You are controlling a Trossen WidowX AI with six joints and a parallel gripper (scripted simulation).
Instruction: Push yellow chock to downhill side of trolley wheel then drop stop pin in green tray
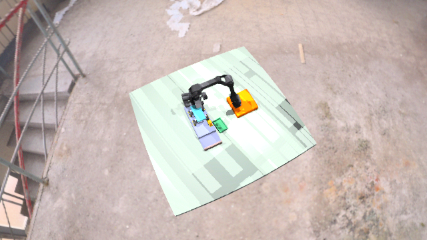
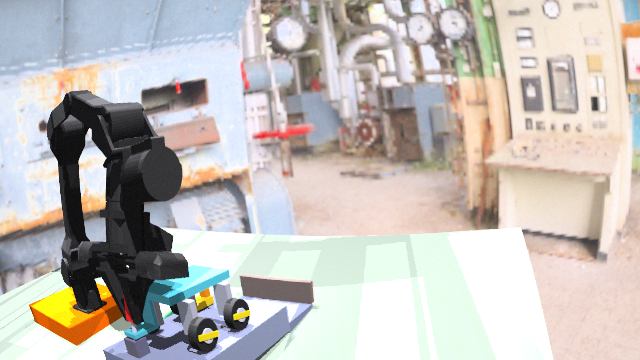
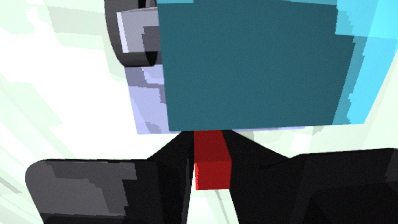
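The yellow chock lies 190 mm to the left of my gripper tip, 50 mm below it and 20 mm behind it. From my gripper tip the other things lie so: red-headed stop pin right at my gripper tip; then trolley 100 mm to the left, 30 mm ahead, 20 mm below; then grey-blue ramp 100 mm to the left, 80 mm below, 30 mm ahead.
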